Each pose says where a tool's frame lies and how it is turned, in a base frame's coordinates. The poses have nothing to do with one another.
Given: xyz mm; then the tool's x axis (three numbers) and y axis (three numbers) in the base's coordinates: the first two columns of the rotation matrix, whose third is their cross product.
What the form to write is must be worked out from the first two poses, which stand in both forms.
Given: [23 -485 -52 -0.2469 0.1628 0.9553 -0.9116 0.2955 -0.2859]
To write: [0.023 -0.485 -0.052 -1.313 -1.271 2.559]
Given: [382 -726 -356 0.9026 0.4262 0.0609 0.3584 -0.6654 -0.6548]
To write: [0.382 -0.726 -0.356 -2.426 -0.061 0.441]
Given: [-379 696 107 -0.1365 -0.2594 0.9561 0.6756 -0.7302 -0.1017]
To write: [-0.379 0.696 0.107 -0.354 -1.273 -2.055]
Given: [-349 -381 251 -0.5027 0.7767 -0.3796 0.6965 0.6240 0.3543]
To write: [-0.349 -0.381 0.251 2.749 0.389 2.145]
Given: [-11 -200 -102 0.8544 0.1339 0.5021 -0.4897 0.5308 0.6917]
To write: [-0.011 -0.200 -0.102 0.927 -0.526 0.155]
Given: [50 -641 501 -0.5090 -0.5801 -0.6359 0.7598 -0.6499 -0.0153]
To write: [0.050 -0.641 0.501 -0.020 0.689 -2.291]
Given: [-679 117 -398 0.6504 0.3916 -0.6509 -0.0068 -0.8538 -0.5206]
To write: [-0.679 0.117 -0.398 -2.386 0.709 0.542]
